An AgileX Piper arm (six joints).
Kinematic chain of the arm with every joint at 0, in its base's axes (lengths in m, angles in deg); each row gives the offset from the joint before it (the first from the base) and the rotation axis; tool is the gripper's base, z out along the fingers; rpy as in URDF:
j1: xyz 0 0 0.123 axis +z
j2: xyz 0 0 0 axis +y
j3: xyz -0.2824 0 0.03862 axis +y
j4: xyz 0.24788 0 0.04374 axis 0.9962 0 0.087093
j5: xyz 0 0 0 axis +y
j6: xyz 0.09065 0 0.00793 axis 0.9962 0 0.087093
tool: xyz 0 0 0 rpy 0 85 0
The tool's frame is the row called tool.
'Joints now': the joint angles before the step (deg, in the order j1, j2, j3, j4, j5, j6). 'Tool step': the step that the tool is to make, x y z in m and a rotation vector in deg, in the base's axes. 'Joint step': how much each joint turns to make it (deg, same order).
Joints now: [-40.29 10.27 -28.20 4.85 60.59 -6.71]
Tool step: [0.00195 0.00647 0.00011 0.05 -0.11 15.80]
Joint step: [15.80 0.00 0.00 0.07 -0.06 0.04]
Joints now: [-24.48 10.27 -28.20 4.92 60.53 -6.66]
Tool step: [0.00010 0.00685 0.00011 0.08 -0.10 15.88]
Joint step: [15.84 -0.01 0.00 0.11 -0.06 0.00]
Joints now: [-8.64 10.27 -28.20 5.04 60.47 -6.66]
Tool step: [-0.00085 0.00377 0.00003 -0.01 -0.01 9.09]
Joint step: [9.09 0.00 -0.01 -0.01 0.00 0.00]
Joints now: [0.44 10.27 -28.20 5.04 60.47 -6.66]
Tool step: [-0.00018 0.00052 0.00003 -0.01 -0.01 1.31]
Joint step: [1.31 0.00 -0.01 -0.01 0.00 0.00]
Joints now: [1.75 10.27 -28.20 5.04 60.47 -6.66]
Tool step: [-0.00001 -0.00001 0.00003 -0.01 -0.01 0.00]
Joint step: [0.00 0.00 -0.01 -0.01 0.00 -0.01]
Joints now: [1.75 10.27 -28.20 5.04 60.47 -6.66]
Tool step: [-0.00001 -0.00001 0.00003 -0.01 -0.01 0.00]
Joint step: [0.00 0.00 -0.01 -0.01 0.00 -0.01]
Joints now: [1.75 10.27 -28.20 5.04 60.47 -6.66]
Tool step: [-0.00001 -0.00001 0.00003 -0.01 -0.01 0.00]
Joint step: [0.00 0.00 -0.01 -0.01 0.00 -0.01]
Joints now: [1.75 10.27 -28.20 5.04 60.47 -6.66]
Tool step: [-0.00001 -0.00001 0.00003 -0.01 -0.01 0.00]
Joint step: [0.00 0.00 -0.01 -0.01 0.00 -0.01]
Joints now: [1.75 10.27 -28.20 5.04 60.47 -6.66]
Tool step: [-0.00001 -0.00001 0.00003 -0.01 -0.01 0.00]
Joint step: [0.00 0.00 -0.01 -0.01 0.00 -0.01]
